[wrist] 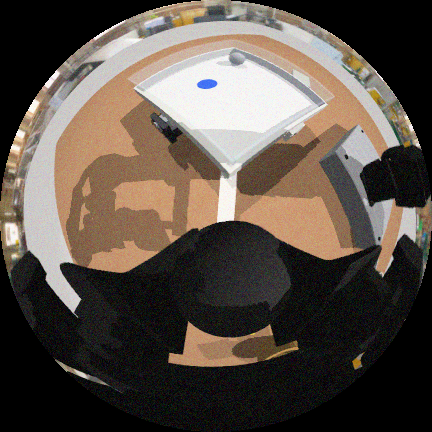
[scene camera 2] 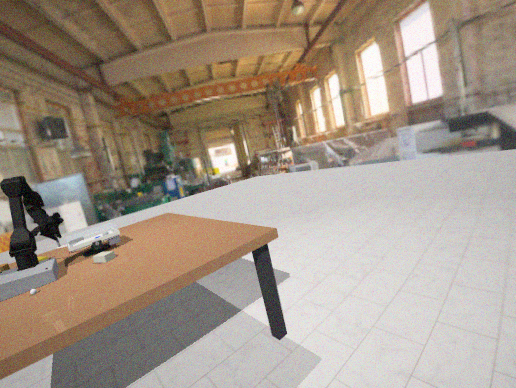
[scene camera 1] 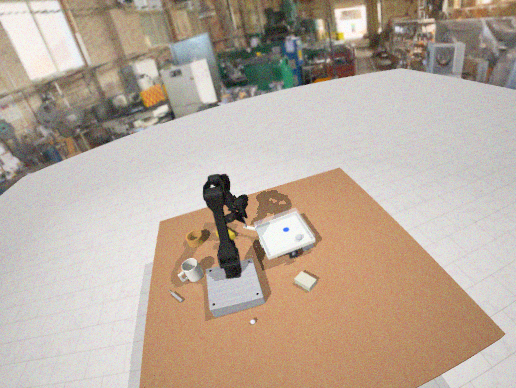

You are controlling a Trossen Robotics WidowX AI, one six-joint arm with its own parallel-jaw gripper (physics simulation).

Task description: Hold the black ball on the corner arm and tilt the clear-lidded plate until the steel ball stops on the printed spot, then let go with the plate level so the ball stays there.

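The clear-lidded plate (scene camera 1: 272,241) (wrist: 260,102) is a white square tray on a black support (scene camera 1: 294,254) (wrist: 166,128); its exact tilt is hard to tell. The blue printed spot (scene camera 1: 286,230) (wrist: 207,84) lies on its floor. The steel ball (scene camera 1: 299,237) (wrist: 237,58) is near the corner opposite the white corner arm (scene camera 1: 250,228) (wrist: 227,200), apart from the spot. My gripper (scene camera 1: 244,222) (wrist: 222,233) is shut on the black ball (wrist: 232,265) at the end of that arm. In the second scene view the plate (scene camera 2: 80,244) shows small, beside my gripper (scene camera 2: 58,240).
The grey base block (scene camera 1: 235,291) (wrist: 345,175) carries my arm. A white mug (scene camera 1: 191,270), an orange cup (scene camera 1: 194,238) and a yellow object (scene camera 1: 229,234) are near the arm. A pale block (scene camera 1: 305,281) (scene camera 2: 104,257), a small white ball (scene camera 1: 252,321) and a grey cylinder (scene camera 1: 176,296) lie on the table.
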